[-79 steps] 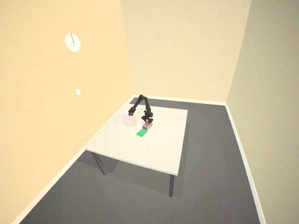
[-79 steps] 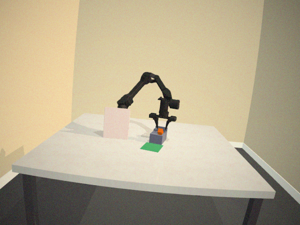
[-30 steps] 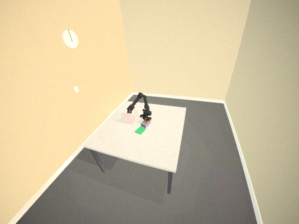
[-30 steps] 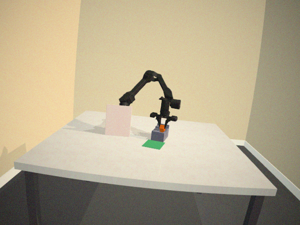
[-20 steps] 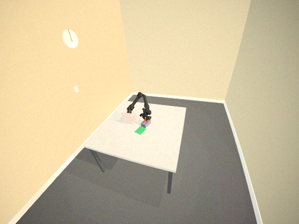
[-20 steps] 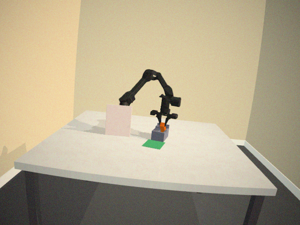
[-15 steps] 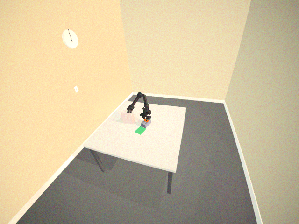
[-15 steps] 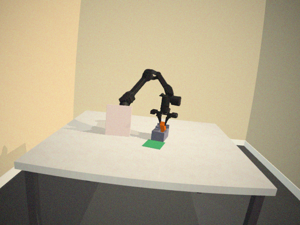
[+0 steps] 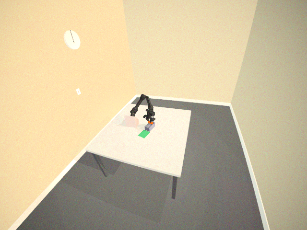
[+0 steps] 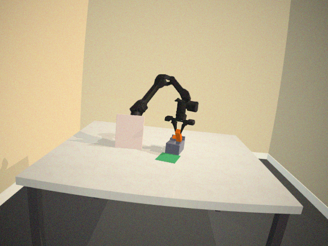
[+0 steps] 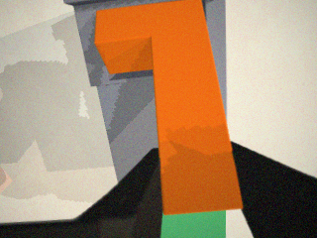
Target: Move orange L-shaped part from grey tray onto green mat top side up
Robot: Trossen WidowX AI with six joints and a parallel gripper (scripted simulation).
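Right now my gripper tip is 5 cm past the green mat, 14 cm to the left of it and 14 cm above it. Also, from my gripper tip: orange L-shaped part: 1 cm behind, 4 cm to the left, 3 cm below.
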